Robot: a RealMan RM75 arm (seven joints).
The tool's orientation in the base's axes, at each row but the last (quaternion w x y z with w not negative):
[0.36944 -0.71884 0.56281 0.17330]
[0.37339 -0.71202 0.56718 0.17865]
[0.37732 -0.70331 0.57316 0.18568]
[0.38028 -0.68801 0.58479 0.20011]
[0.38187 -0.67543 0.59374 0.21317]
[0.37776 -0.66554 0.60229 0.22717]
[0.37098 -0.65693 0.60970 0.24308]
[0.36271 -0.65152 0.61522 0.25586]
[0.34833 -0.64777 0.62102 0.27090]
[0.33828 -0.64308 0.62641 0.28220]
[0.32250 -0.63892 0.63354 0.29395]
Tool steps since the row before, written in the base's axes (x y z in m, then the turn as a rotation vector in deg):
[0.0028 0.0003 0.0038 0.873 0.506 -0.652]
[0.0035 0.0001 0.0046 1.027 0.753 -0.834]
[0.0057 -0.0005 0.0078 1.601 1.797 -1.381]
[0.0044 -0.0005 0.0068 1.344 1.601 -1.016]
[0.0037 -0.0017 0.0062 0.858 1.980 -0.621]
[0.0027 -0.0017 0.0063 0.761 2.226 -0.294]
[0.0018 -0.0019 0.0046 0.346 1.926 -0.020]
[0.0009 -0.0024 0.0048 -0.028 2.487 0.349]
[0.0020 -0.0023 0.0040 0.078 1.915 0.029]
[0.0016 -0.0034 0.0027 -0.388 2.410 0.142]
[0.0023 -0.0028 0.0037 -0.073 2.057 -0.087]
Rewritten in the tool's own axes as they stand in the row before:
[-0.0019 -0.0039 -0.0018 0.356 -0.646 0.948]
[-0.0022 -0.0048 -0.0024 0.358 -0.751 1.275]
[-0.0035 -0.0078 -0.0044 0.200 -1.181 2.503]
[-0.0035 -0.0062 -0.0039 0.004 -1.035 2.081]
[-0.0028 -0.0052 -0.0045 -0.630 -0.671 2.048]
[-0.0032 -0.0041 -0.0048 -1.049 -0.649 2.024]
[-0.0021 -0.0027 -0.0040 -1.132 -0.300 1.568]
[-0.0022 -0.0017 -0.0047 -1.807 0.023 1.744]
[-0.0016 -0.0025 -0.0041 -1.196 -0.054 1.497]
[0.0001 -0.0019 -0.0042 -1.615 0.408 1.790]
[-0.0011 -0.0025 -0.0044 -1.209 0.099 1.665]

